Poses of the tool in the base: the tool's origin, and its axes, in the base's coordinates. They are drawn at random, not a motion.
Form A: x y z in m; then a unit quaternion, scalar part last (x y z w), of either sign.
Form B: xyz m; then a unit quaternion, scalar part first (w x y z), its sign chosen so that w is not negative. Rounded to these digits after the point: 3 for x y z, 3 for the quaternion.
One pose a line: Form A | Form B
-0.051, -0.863, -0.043, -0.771, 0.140, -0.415, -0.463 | -0.051, -0.863, -0.043, 0.463, 0.771, -0.140, 0.415
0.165, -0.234, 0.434, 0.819, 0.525, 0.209, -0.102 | 0.165, -0.234, 0.434, 0.102, -0.819, -0.525, -0.209
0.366, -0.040, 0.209, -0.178, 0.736, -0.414, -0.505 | 0.366, -0.040, 0.209, 0.505, 0.178, -0.736, 0.414
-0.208, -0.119, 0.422, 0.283, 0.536, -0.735, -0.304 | -0.208, -0.119, 0.422, 0.304, -0.283, -0.536, 0.735
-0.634, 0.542, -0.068, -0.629, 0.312, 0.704, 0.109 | -0.634, 0.542, -0.068, 0.109, -0.629, 0.312, 0.704
